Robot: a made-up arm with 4 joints.
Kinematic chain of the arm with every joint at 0, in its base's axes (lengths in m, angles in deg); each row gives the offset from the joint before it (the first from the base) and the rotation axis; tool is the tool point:
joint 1: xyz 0 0 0.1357 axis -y
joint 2: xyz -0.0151 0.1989 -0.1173 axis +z
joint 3: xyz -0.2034 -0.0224 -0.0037 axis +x
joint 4: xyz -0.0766 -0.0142 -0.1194 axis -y
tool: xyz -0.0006 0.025 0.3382
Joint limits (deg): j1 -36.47..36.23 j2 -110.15..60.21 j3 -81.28..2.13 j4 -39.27..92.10
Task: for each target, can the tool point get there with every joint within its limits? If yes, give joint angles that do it. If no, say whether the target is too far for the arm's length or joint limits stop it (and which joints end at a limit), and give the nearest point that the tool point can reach.
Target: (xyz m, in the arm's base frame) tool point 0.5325 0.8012 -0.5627
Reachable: no: too far | nearest point 0.1923 0.7813 -0.1166 | short by 0.561 m
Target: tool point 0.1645 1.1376 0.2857
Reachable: no: too far | nearest point 0.1632 0.8151 0.0755 | short by 0.385 m
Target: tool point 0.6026 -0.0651 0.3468
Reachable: no: joint limits stop it (at a limit: joint 1, joint 2, joint 3) | nearest point 0.2227 0.2871 0.1724 | short by 0.547 m
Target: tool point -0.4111 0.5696 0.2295
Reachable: yes | joints -18.69 -40.82 -19.18 52.40
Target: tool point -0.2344 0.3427 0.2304
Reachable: yes | joints -2.00 -22.86 -15.44 -3.35
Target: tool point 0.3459 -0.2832 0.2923
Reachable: no: joint limits stop it (at a limit: joint 1, joint 2, joint 3) | nearest point -0.0614 -0.0733 0.3021 | short by 0.458 m
